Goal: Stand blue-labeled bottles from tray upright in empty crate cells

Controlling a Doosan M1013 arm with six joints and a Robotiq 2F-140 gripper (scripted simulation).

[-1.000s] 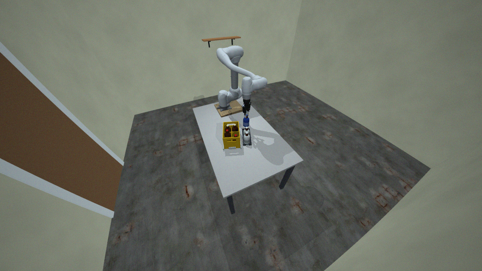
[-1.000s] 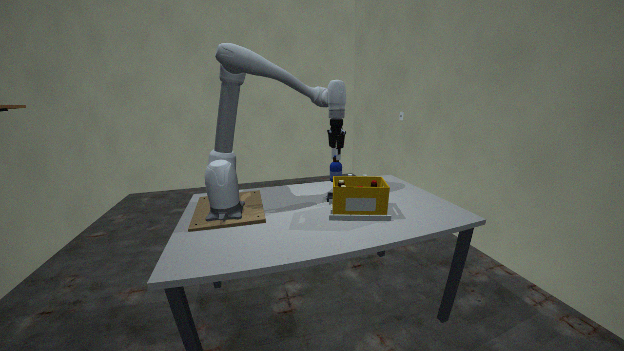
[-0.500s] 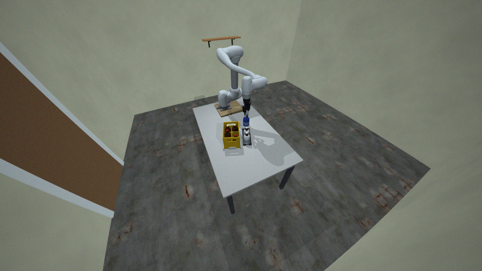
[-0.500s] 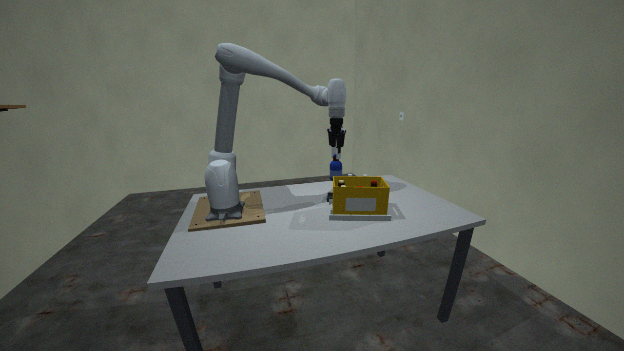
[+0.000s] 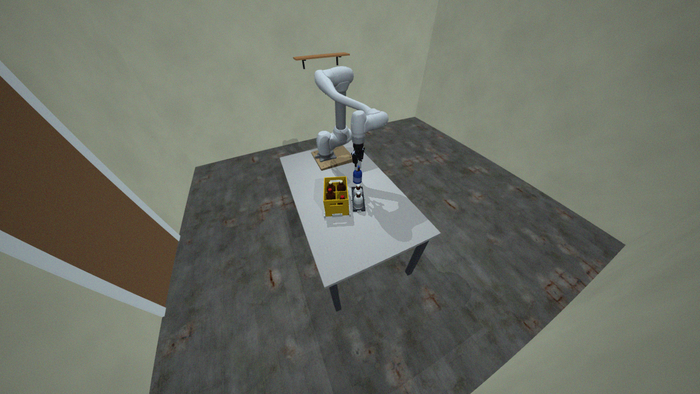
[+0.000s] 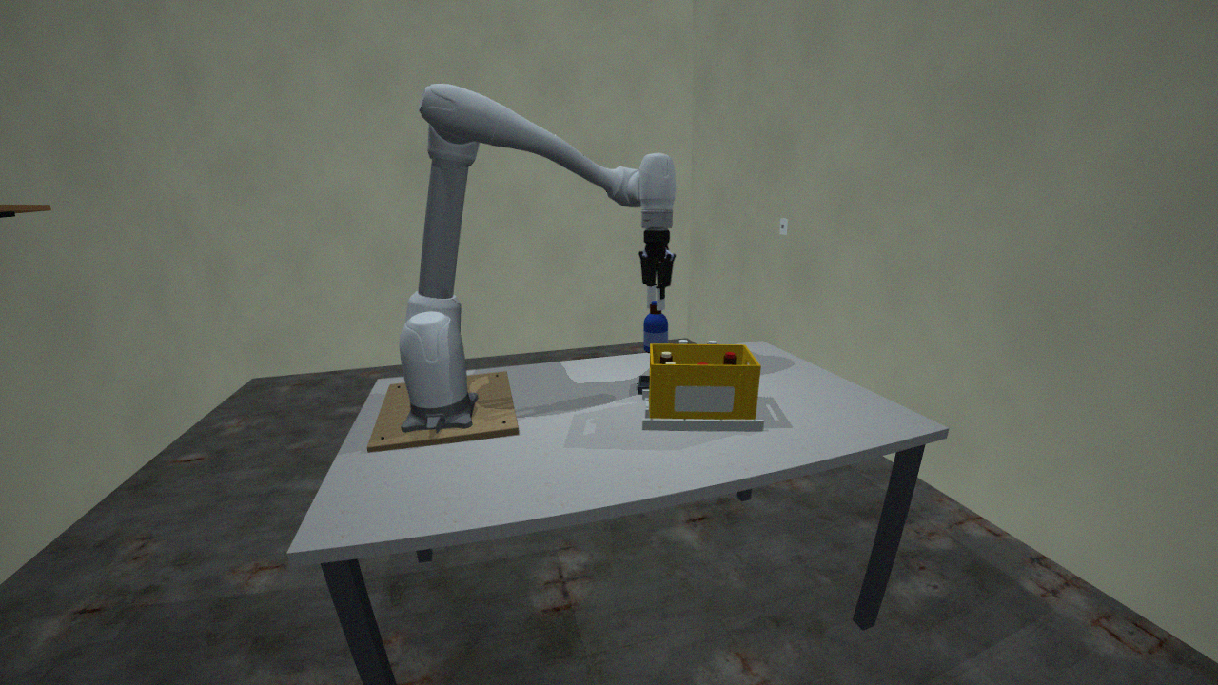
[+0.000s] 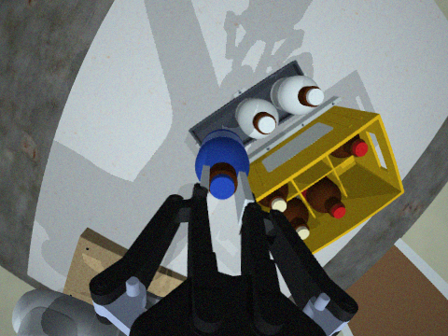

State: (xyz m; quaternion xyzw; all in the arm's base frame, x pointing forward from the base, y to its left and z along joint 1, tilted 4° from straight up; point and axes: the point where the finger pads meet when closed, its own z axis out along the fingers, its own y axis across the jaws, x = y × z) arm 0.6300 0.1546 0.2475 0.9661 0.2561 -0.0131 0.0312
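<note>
The blue-labeled bottle lies 90 mm below my hand. Round my hand: yellow crate 210 mm to the right, 210 mm below, 70 mm ahead.
</note>
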